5 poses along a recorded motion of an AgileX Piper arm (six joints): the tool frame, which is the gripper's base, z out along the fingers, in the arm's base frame.
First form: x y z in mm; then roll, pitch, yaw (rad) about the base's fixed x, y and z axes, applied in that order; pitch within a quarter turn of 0, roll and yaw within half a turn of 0.
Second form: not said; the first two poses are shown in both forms.
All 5 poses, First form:
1: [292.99, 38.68, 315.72, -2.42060, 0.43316, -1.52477]
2: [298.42, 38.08, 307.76, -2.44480, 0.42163, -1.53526]
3: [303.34, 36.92, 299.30, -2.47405, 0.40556, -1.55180]
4: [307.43, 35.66, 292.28, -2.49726, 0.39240, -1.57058]
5: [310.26, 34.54, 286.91, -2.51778, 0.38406, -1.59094]
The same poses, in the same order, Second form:
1: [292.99, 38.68, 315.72, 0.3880, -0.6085, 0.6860, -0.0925]
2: [298.42, 38.08, 307.76, 0.3768, -0.6117, 0.6897, -0.0903]
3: [303.34, 36.92, 299.30, 0.3623, -0.6144, 0.6952, -0.0889]
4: [307.43, 35.66, 292.28, 0.3504, -0.6143, 0.7014, -0.0888]
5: [310.26, 34.54, 286.91, 0.3406, -0.6121, 0.7082, -0.0880]
